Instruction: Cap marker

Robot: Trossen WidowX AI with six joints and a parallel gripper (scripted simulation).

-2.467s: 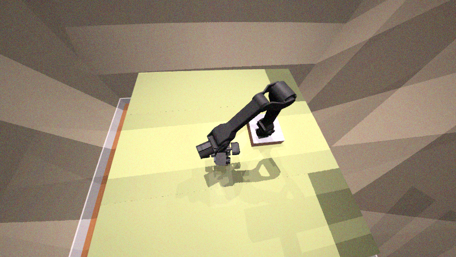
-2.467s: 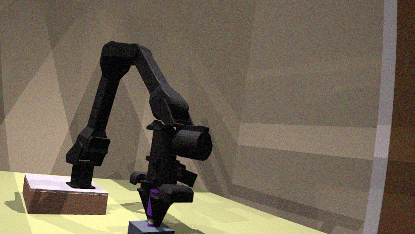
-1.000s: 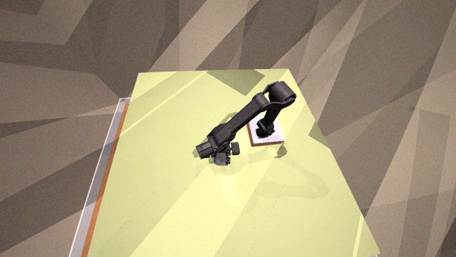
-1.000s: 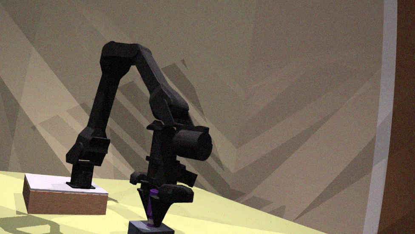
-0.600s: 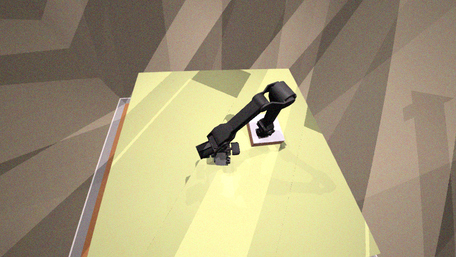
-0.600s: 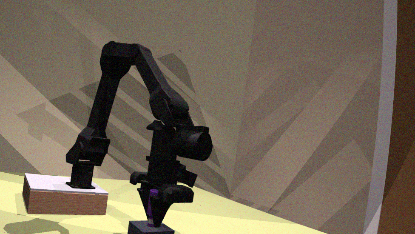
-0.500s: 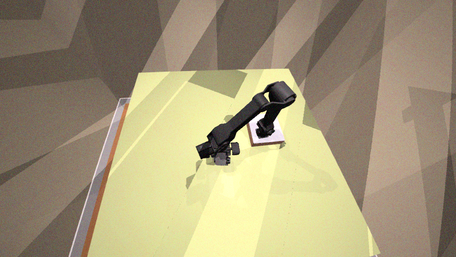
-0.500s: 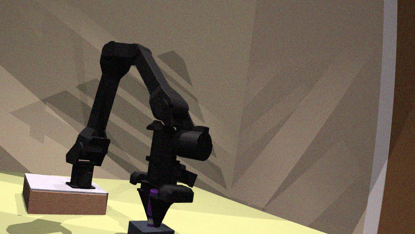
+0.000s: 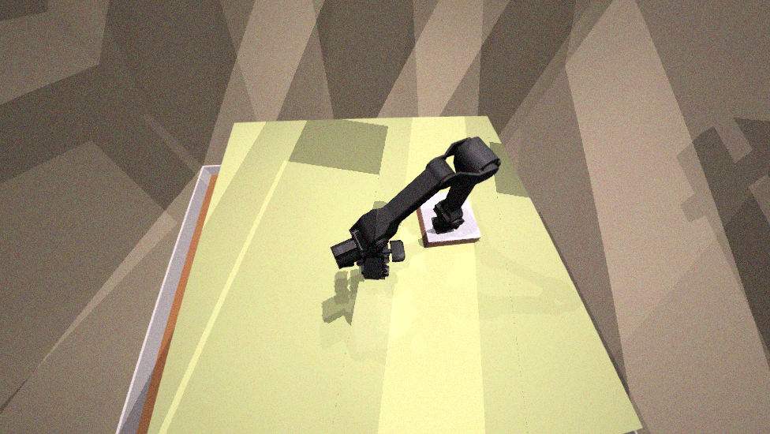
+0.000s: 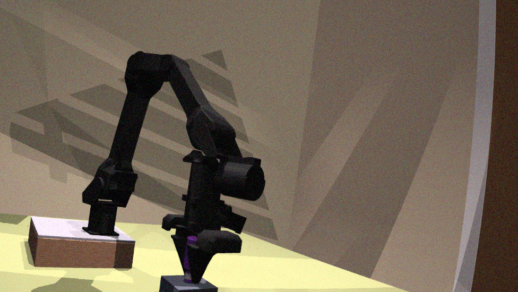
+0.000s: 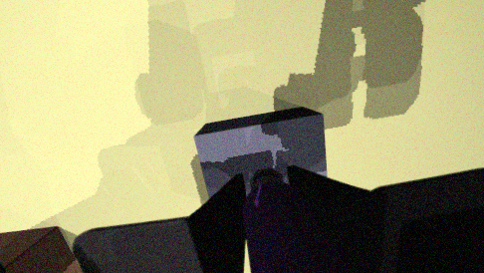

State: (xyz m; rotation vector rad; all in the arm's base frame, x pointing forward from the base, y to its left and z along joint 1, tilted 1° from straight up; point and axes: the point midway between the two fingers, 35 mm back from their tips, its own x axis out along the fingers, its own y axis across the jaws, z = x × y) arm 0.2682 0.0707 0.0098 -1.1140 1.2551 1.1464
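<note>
The purple marker cap lies 1 cm to the right of my gripper tip and 5 cm above it.
</note>
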